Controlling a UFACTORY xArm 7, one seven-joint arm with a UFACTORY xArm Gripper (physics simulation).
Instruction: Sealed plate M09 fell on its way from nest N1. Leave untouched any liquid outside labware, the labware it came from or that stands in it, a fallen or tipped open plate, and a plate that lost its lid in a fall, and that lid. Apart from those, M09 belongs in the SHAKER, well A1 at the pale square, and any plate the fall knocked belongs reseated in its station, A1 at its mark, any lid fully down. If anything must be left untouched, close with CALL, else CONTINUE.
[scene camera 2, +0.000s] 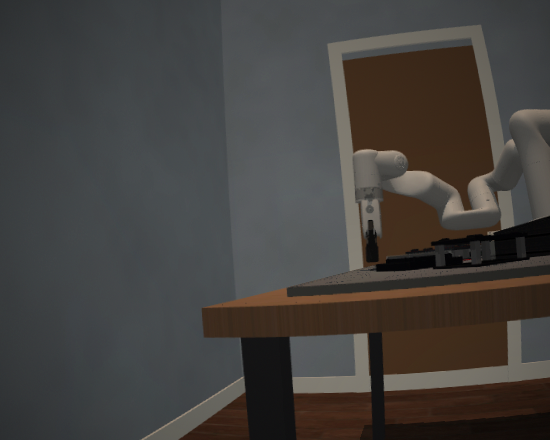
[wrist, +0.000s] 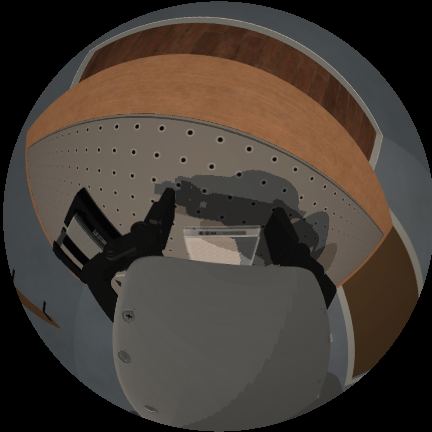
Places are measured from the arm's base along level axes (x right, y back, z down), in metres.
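Pixels of known places: gripper, fingertip midpoint: (scene camera 2: 372, 262) (wrist: 224, 210).
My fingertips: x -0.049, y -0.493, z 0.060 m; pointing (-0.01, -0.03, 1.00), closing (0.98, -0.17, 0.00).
Observation:
For each thing: its top centre in the pictures, then the offset to it from my fingertips. "spot": a spot on its surface instead.
- black station, surface spot: (wrist: 73, 208) spot: dy +0.072, dx -0.199, dz +0.004 m
- pale labelled plate, middle of its top: (wrist: 92, 253) (scene camera 2: 419, 252) dy +0.140, dx -0.164, dz -0.013 m
A clear, pale plate (wrist: 214, 250) lies on the perforated board, below and between the fingers in the wrist view. A label strip runs along its far edge, too small to read surely. Its near part is hidden by the gripper body, and whether its lid is fully down cannot be told. My gripper (scene camera 2: 372, 258) (wrist: 224, 210) is open and empty, pointing down above the board, with one finger to each side of the plate. The shaker, its pale square and nest N1 cannot be told apart in these views. No liquid can be made out.
A black station (wrist: 73, 208) holding a pale labelled plate (wrist: 86, 239) stands left of the fingers in the wrist view. In the scene view, low black fixtures (scene camera 2: 415, 262) with grey posts (scene camera 2: 475, 253) stand right of the gripper on the grey board (scene camera 2: 330, 287). The wooden table (scene camera 2: 250, 320) extends past the board.

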